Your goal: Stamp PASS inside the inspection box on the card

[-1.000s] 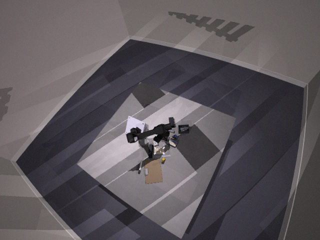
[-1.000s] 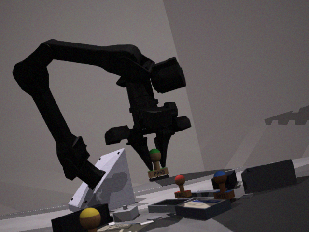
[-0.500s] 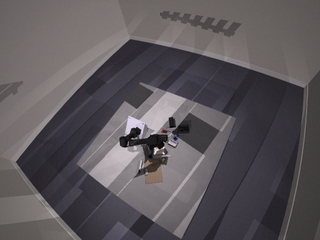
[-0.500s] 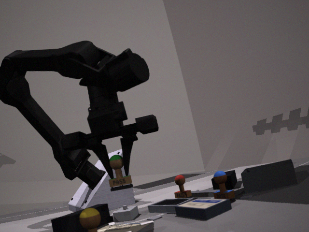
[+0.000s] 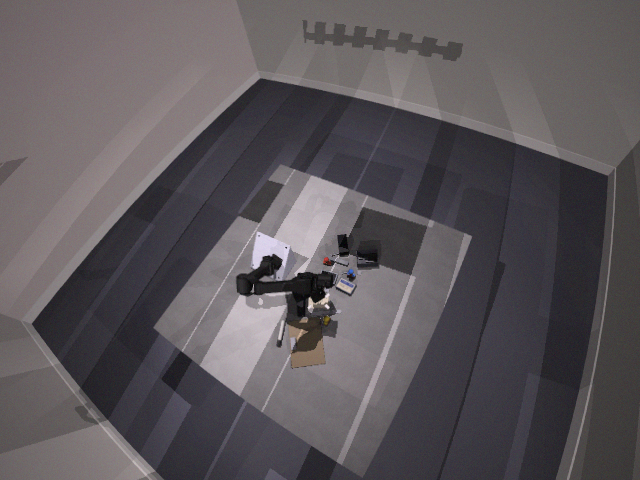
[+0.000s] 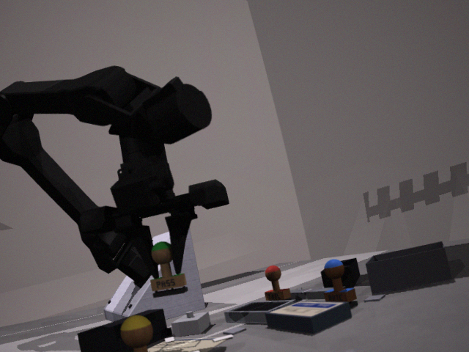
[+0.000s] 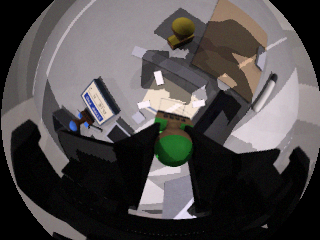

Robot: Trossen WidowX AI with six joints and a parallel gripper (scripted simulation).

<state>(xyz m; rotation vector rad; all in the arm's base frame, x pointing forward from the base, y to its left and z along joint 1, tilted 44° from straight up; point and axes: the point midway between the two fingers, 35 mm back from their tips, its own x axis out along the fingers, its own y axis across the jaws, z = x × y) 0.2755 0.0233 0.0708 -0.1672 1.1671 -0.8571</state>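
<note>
My gripper tip is 90 mm above the card. Round my gripper tip: yellow-knobbed stamp 100 mm ahead, 70 mm below, 60 mm to the right; blue-labelled pad tin 140 mm to the left, 80 mm below, 80 mm ahead; black ink pad 130 mm to the left, 90 mm below, 30 mm behind.
</note>
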